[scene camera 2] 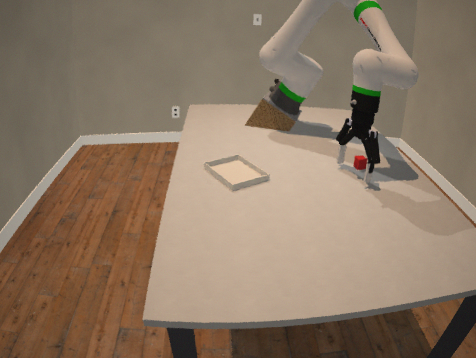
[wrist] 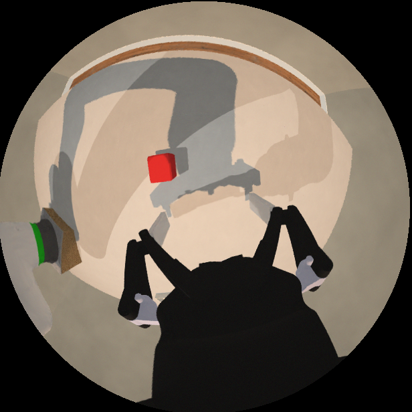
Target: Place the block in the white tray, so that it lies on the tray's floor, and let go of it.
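Pixels of known places: gripper, fingertip midpoint: (scene camera 2: 352,172); arm's base at its link origin: (scene camera 2: 283,104).
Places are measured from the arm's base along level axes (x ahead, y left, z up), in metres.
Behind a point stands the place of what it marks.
The red block (scene camera 2: 360,162) {x 0.464, y 0.180, z -0.065 m} (wrist: 161,168) rests on the table at the right in the scene view. In the wrist view it lies beyond the fingertips, nearer the left finger's side. My gripper (scene camera 2: 354,169) {x 0.521, y 0.127, z -0.073 m} (wrist: 208,209) is wide open and empty, pointing down with its fingertips low over the table close to the block; the block is not between the finger pads in the wrist view. The white tray (scene camera 2: 250,183) {x 0.557, y -0.216, z -0.086 m} lies left of the gripper in the scene view, with its bare floor showing. The gripper body hides most of the tray's side in the wrist view.
The table (scene camera 2: 240,260) {x 0.889, y -0.280, z -0.094 m} carries everything. The robot's brown wedge-shaped base mount (scene camera 2: 271,118) {x 0.065, y -0.064, z -0.046 m} (wrist: 69,243) stands at the back of the table, behind the space between tray and block. The arm's shadow falls around the block.
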